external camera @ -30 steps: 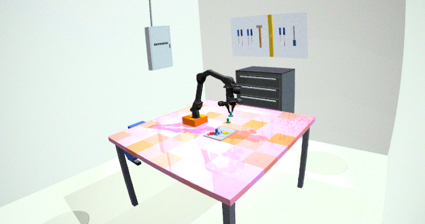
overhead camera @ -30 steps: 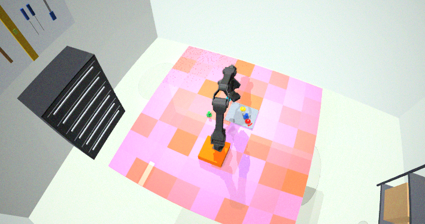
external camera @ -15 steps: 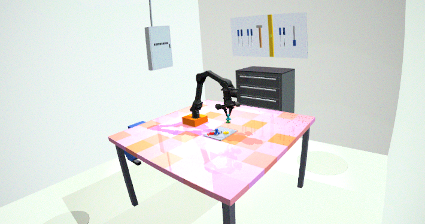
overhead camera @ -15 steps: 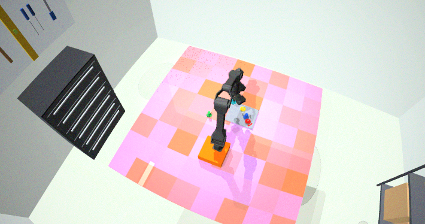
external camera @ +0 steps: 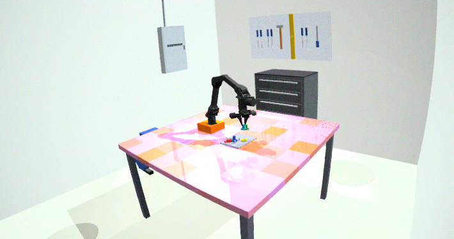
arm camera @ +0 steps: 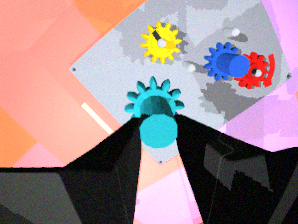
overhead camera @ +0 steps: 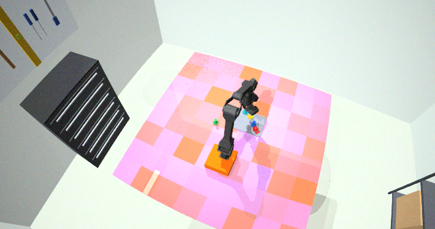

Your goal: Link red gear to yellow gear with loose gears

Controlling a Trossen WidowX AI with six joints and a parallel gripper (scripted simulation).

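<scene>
The blue gear lies 20 mm behind my gripper tip, 80 mm to the right of it and 80 mm below it. The rest, counted from my gripper tip: cyan gear (10 mm below); yellow gear (30 mm ahead, 30 mm to the right, 90 mm below); red gear (50 mm behind, 110 mm to the right, 90 mm below).
</scene>
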